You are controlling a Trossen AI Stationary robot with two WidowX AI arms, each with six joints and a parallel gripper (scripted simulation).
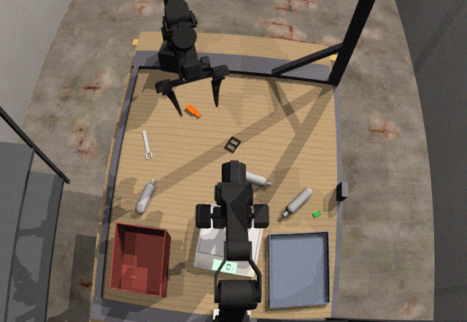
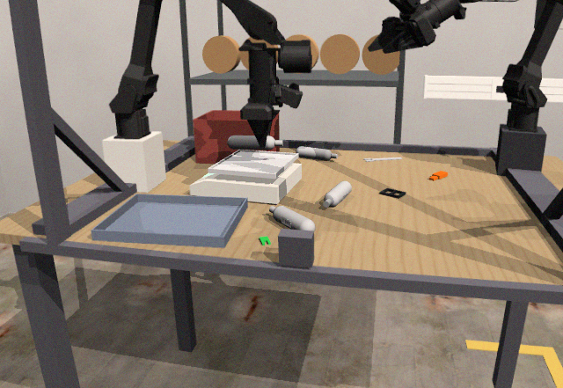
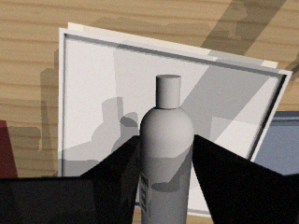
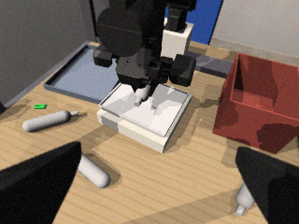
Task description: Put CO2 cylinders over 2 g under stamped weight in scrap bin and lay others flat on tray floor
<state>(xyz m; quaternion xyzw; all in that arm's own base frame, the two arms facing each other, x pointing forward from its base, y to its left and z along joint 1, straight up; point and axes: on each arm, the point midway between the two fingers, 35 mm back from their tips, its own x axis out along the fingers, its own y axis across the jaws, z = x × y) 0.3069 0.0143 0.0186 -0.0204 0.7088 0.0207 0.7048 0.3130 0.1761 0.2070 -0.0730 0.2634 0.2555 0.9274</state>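
Right now my left hand is 20 mm to the right of the scale plate and 80 mm above it. From my left hand the other things lie so: red scrap bin (280 mm ahead, 60 mm to the left, 100 mm below); then blue-grey tray (180 mm behind, 180 mm to the left, 130 mm below); then white scale (10 mm ahead, 30 mm to the left, 100 mm below).
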